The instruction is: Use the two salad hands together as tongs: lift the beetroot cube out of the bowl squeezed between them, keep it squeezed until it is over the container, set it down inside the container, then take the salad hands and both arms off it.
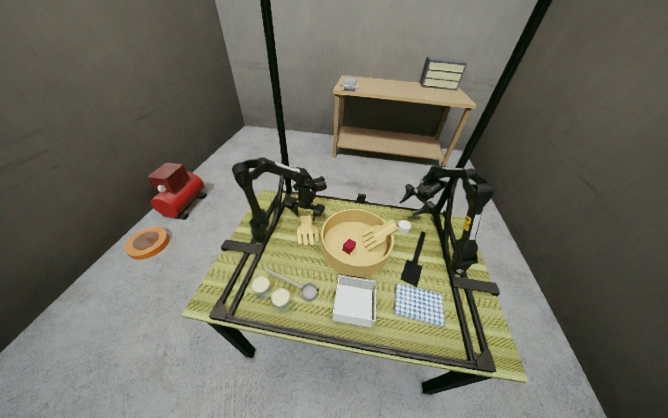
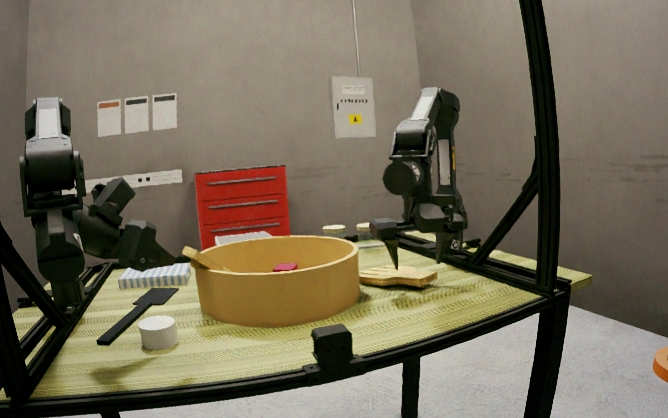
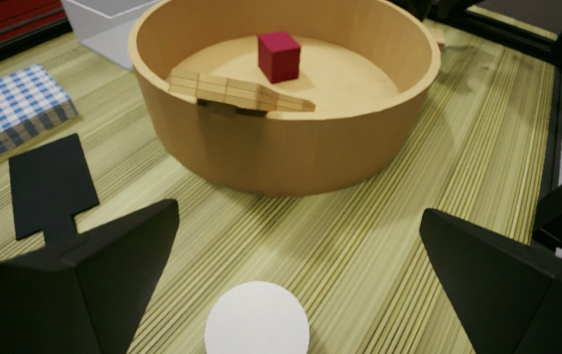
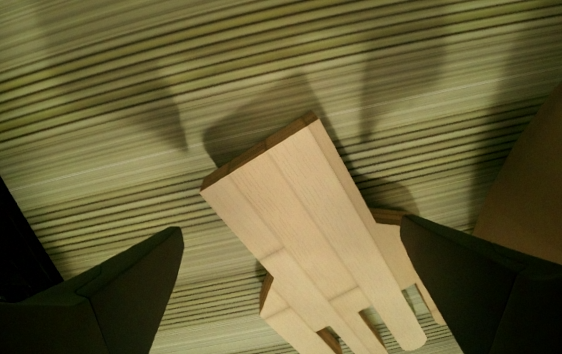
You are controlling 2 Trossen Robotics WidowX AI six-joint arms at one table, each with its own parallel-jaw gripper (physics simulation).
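Where they show: left gripper, fingertip midpoint: (image 1: 406, 208) (image 2: 158, 258) (image 3: 302, 216); right gripper, fingertip midpoint: (image 1: 305, 218) (image 2: 417, 266) (image 3: 427, 24) (image 4: 293, 231); left arm's base, origin of the base link: (image 1: 456, 268) (image 2: 69, 302); right arm's base, origin of the base link: (image 1: 260, 237) (image 2: 449, 251).
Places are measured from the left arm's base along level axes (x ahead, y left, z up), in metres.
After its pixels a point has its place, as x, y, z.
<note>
The beetroot cube (image 1: 349, 246) {0.489, -0.002, 0.034} (image 2: 285, 267) {0.487, -0.027, 0.034} (image 3: 279, 57) {0.469, -0.035, 0.026} lies on the floor of the round wooden bowl (image 1: 350, 265) {0.475, 0.115, 0.069} (image 2: 280, 300) {0.432, -0.207, 0.028} (image 3: 300, 150) {0.338, -0.154, 0.043}. One salad hand (image 1: 380, 235) {0.355, -0.073, 0.059} (image 2: 200, 257) {0.313, -0.136, 0.098} (image 3: 225, 90) {0.297, -0.121, 0.105} leans in the bowl, its handle over the rim. The other salad hand (image 1: 307, 231) {0.703, -0.076, 0.002} (image 2: 400, 276) {0.694, -0.128, 0.007} (image 4: 310, 200) {0.718, -0.144, 0.008} lies flat on the table beside the bowl. The white container (image 1: 352, 320) {0.443, 0.305, 0.022} (image 3: 102, 30) {0.369, 0.193, 0.032} is empty. My left gripper (image 1: 407, 207) {0.244, -0.211, 0.120} (image 3: 302, 216) {0.244, -0.211, 0.120} is open and empty, apart from the leaning hand. My right gripper (image 1: 305, 212) {0.728, -0.140, 0.023} (image 2: 418, 264) {0.728, -0.140, 0.023} (image 4: 293, 231) {0.728, -0.140, 0.023} is open above the flat hand's handle, not touching it.
A white round piece (image 1: 404, 226) {0.224, -0.194, 0.015} (image 2: 158, 332) {0.225, -0.238, 0.010} (image 3: 257, 320) {0.225, -0.203, 0.015} stands near the left gripper. A black spatula (image 1: 412, 270) {0.196, 0.037, -0.016} (image 2: 150, 300) {0.188, 0.014, -0.016} (image 3: 52, 185) {0.198, 0.037, -0.016} and a checked cloth (image 1: 419, 304) {0.191, 0.197, 0.006} (image 2: 155, 275) {0.196, 0.142, 0.006} (image 3: 32, 105) {0.238, 0.146, 0.006} lie nearby. A ladle (image 1: 309, 291) {0.623, 0.211, -0.018} and two jars (image 1: 260, 286) {0.798, 0.256, 0.051} (image 1: 280, 298) {0.710, 0.286, 0.051} are left of the container.
</note>
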